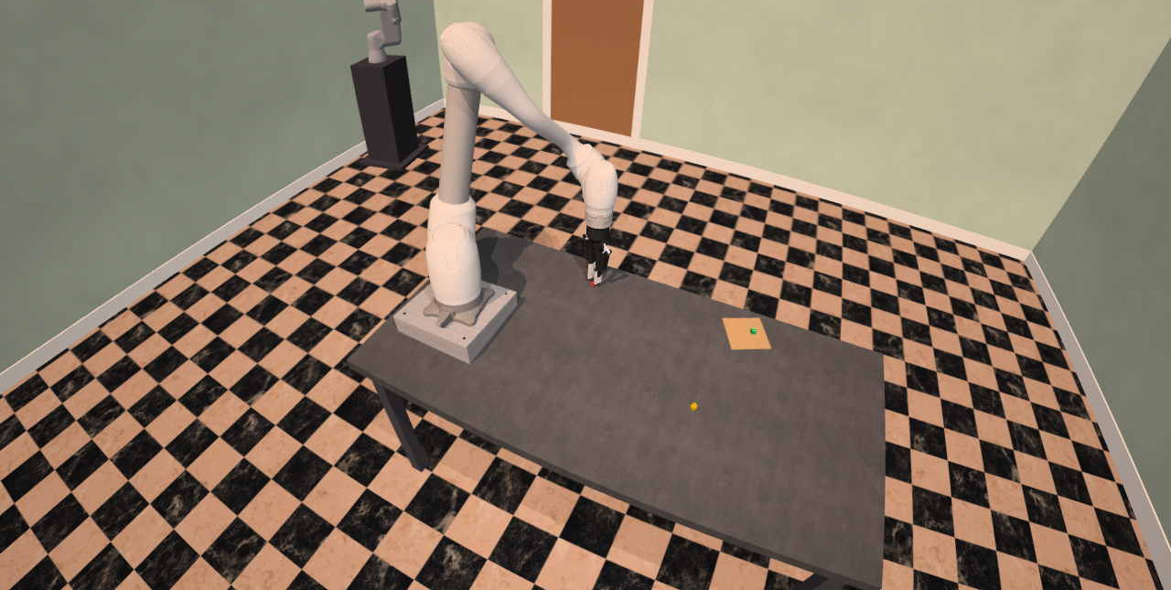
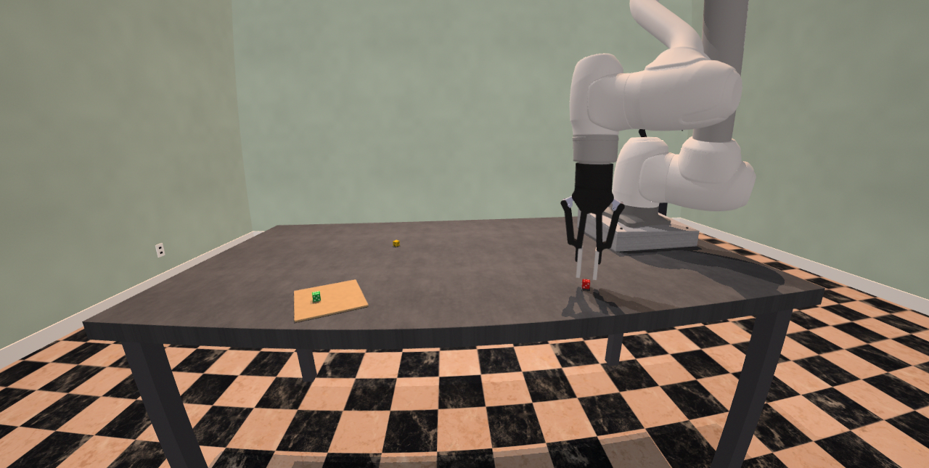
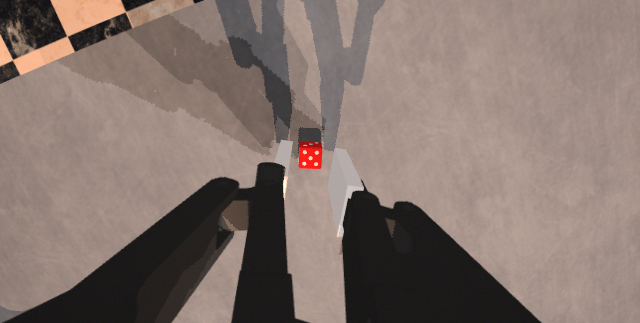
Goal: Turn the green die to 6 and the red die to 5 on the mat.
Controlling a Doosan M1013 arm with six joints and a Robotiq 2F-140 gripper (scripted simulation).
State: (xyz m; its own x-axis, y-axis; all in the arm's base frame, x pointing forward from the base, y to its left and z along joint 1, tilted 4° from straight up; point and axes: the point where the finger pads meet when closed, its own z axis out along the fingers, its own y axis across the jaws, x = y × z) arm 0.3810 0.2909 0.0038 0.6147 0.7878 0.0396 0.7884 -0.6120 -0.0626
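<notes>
My hand is 50 mm above the red die. From my hand the other things lie so: yellow die: 400 mm ahead, 430 mm to the right, 50 mm below; then orange mat: 550 mm ahead, 90 mm to the right, 60 mm below; then green die: 580 mm ahead, 80 mm to the right, 50 mm below.
</notes>
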